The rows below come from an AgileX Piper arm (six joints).
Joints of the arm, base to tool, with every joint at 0 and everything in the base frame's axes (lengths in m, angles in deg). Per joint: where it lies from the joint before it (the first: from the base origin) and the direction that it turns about. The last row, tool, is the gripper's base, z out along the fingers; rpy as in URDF.
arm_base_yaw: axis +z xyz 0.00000 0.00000 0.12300
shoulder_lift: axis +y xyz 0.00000 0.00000 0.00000
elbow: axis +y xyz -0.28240 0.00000 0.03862
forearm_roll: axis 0.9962 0 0.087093 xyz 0.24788 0.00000 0.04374
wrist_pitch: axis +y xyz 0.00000 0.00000 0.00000
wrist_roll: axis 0.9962 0 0.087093 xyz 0.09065 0.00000 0.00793
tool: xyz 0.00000 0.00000 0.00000 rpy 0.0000 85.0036 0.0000
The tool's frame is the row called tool.
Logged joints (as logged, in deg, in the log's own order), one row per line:
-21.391 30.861 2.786 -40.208 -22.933 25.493
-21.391 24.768 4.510 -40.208 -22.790 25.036
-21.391 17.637 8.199 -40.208 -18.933 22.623
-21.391 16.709 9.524 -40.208 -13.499 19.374
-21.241 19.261 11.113 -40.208 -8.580 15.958
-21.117 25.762 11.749 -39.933 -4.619 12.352
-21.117 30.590 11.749 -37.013 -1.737 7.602
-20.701 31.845 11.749 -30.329 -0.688 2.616
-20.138 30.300 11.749 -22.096 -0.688 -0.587
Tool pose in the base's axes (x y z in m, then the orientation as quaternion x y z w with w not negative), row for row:
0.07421 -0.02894 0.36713 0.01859 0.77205 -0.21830 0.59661
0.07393 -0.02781 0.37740 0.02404 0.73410 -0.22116 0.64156
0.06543 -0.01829 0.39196 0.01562 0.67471 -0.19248 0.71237
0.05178 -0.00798 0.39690 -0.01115 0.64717 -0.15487 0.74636
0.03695 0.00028 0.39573 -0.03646 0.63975 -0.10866 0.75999
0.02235 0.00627 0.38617 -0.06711 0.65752 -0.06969 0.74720
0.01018 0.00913 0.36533 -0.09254 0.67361 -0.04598 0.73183
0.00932 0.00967 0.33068 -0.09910 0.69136 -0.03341 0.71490
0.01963 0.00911 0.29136 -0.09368 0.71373 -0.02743 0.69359
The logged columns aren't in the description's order. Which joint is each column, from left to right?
Columns, left to right: wrist_roll, wrist_pitch, forearm_roll, elbow, arm_base_yaw, shoulder_lift.
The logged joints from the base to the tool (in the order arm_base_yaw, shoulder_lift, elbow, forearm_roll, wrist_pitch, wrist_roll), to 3 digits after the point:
-22.933 25.493 -40.208 2.786 30.861 -21.391
-22.790 25.036 -40.208 4.510 24.768 -21.391
-18.933 22.623 -40.208 8.199 17.637 -21.391
-13.499 19.374 -40.208 9.524 16.709 -21.391
-8.580 15.958 -40.208 11.113 19.261 -21.241
-4.619 12.352 -39.933 11.749 25.762 -21.117
-1.737 7.602 -37.013 11.749 30.590 -21.117
-0.688 2.616 -30.329 11.749 31.845 -20.701
-0.688 -0.587 -22.096 11.749 30.300 -20.138

